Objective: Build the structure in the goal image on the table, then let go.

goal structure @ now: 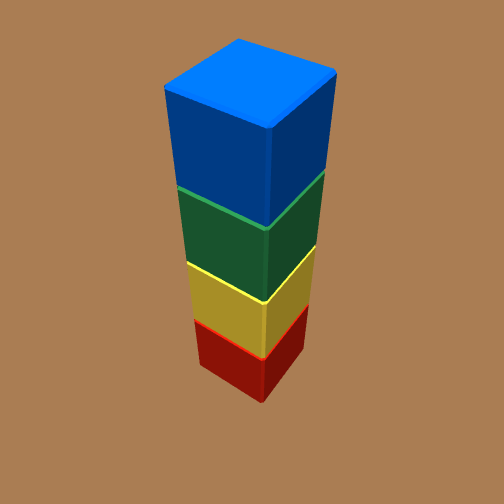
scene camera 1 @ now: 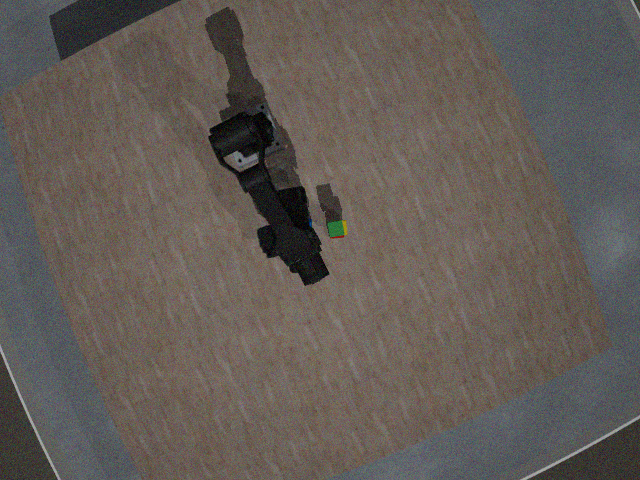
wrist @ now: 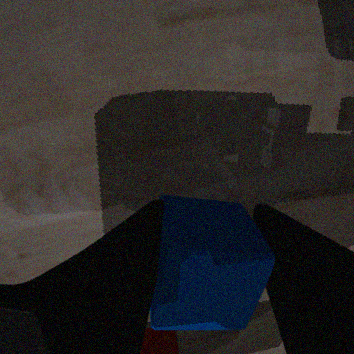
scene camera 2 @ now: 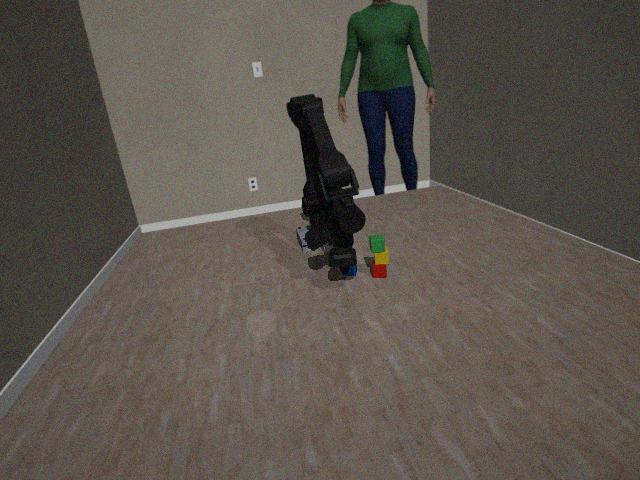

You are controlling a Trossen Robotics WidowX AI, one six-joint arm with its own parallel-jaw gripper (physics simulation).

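Note:
My gripper is shut on a blue cube and holds it low, at or just above the wooden floor. A stack of three cubes stands just to its right and apart from it: a green cube on a yellow cube on a red cube. In the top view the arm hides most of the blue cube. The stack is not in the wrist view.
The arm's base sits behind the gripper. A person in a green top stands by the back wall. Walls close the floor at the back and on both sides.

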